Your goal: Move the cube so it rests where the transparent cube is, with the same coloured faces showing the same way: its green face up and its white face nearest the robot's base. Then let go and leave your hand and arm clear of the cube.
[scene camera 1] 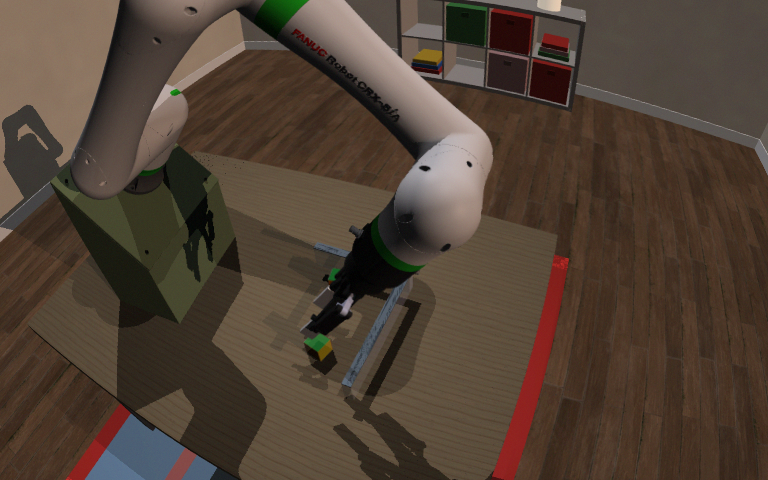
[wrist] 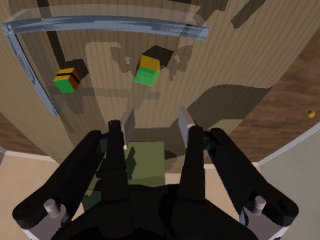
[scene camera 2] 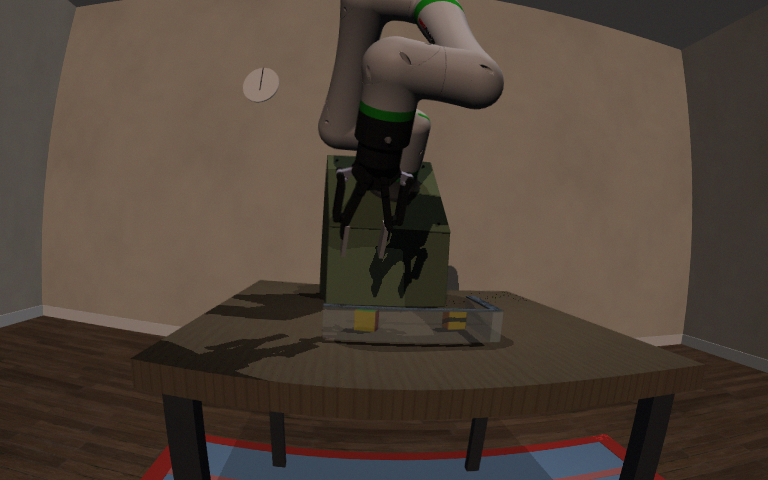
Path:
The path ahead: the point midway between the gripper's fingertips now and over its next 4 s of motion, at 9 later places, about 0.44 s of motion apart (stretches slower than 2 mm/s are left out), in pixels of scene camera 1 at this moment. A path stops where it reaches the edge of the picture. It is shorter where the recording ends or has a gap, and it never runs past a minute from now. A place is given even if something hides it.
My gripper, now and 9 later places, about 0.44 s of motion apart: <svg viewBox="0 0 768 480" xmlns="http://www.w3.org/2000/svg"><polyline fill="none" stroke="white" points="313,319 315,327 317,332 316,331 316,329 317,326 324,306 334,279 337,270 337,272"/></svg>

